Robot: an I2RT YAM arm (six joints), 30 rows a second.
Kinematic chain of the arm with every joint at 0, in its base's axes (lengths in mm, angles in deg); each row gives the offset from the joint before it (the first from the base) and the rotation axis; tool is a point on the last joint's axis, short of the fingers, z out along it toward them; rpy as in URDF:
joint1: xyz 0 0 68 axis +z
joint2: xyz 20 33.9 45.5 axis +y
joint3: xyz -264 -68.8 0 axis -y
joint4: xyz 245 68.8 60 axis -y
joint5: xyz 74 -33.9 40.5 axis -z
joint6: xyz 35.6 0 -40.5 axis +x
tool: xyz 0 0 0 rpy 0 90 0
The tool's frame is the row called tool.
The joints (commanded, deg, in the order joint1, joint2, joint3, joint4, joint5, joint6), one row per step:
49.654 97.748 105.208 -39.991 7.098 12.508
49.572 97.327 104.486 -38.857 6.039 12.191
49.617 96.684 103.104 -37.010 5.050 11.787
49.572 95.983 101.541 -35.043 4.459 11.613
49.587 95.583 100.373 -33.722 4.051 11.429
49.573 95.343 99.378 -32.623 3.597 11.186
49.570 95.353 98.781 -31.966 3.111 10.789
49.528 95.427 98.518 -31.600 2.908 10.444
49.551 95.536 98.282 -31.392 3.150 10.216
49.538 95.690 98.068 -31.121 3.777 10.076
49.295 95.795 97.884 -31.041 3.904 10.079
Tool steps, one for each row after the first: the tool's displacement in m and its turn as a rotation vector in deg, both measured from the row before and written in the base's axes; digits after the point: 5 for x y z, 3 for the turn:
-0.00043 -0.00035 0.00032 0.799 -0.291 0.982
-0.00112 0.00010 -0.00090 0.922 -0.565 1.099
-0.00060 -0.00060 -0.00140 0.925 -0.596 0.553
-0.00040 0.00007 -0.00210 0.436 -0.320 0.461
0.00003 0.00033 -0.00249 0.253 -0.208 0.501
0.00038 0.00088 -0.00248 -0.055 -0.105 0.613
0.00064 0.00051 -0.00141 -0.125 -0.164 0.301
0.00052 0.00061 -0.00173 -0.318 -0.143 -0.081
0.00104 0.00049 -0.00178 -0.355 -0.254 -0.496
0.00171 -0.00064 -0.00162 -0.197 0.091 -0.356

